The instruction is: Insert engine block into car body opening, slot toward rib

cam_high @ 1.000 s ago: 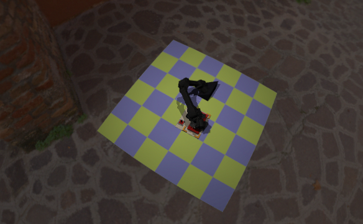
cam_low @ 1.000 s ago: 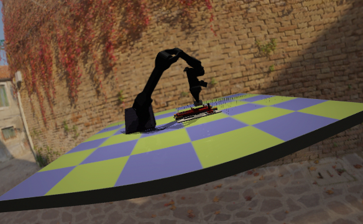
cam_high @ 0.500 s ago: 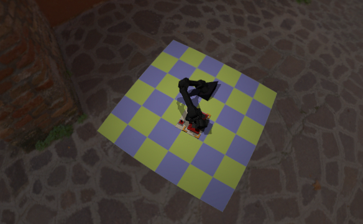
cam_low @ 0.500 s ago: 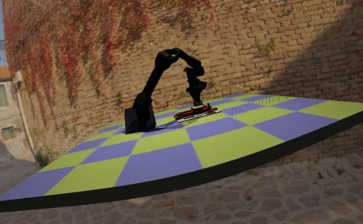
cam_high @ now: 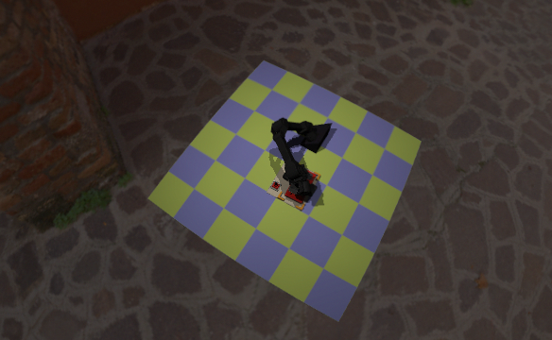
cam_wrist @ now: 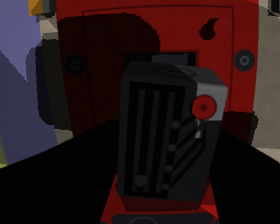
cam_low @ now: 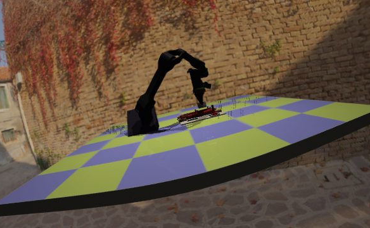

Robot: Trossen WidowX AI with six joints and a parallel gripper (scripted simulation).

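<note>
Now: gripper tip 10 mm above the grey ribbed engine block. Round my gripper tip: beige base plate (50 mm below, 30 mm to the right, 30 mm behind).
</note>
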